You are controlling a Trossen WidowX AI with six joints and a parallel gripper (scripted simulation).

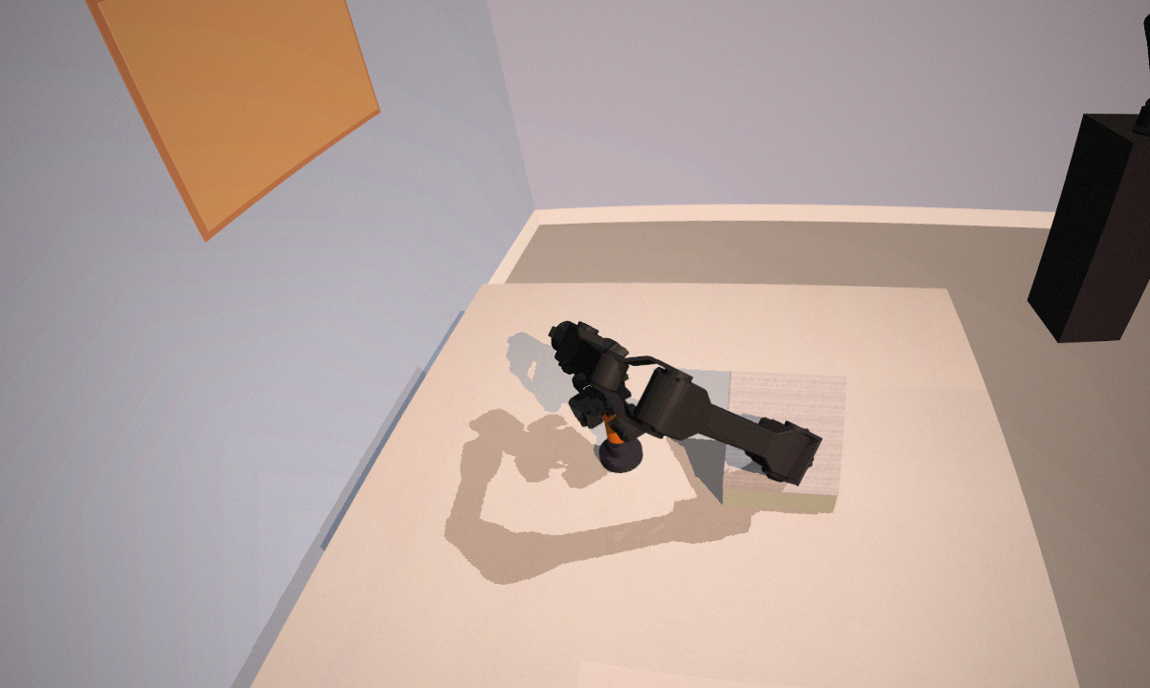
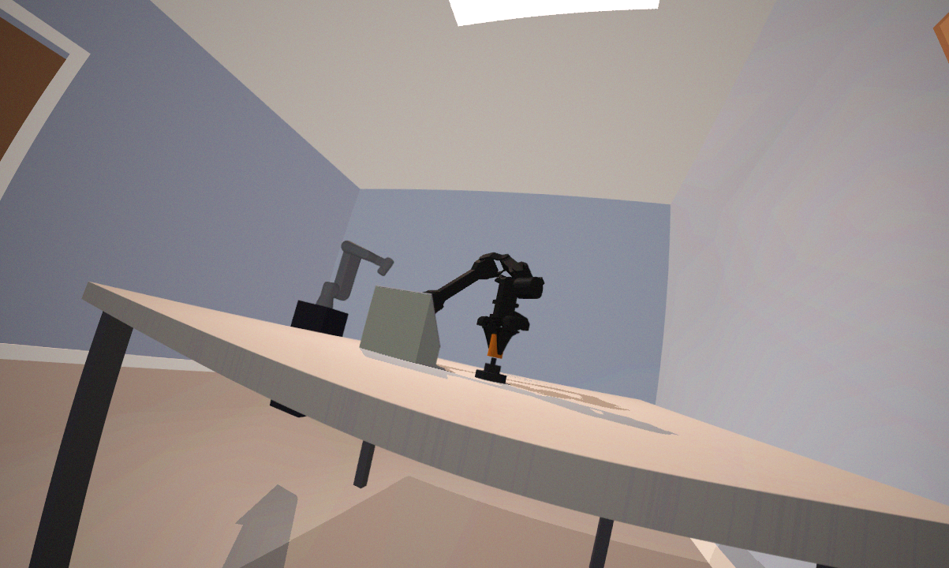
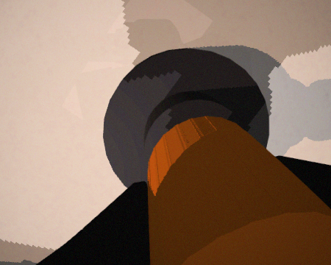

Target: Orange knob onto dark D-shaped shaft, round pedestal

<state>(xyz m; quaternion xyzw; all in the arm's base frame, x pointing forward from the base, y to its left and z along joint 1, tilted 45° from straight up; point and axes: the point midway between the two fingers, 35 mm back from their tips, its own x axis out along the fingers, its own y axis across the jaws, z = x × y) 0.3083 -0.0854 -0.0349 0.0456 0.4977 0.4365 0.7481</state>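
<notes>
Now: gripper tip 20 mm below the orange knob. Also, from my gripper tip: pedestal 40 mm below.
</notes>
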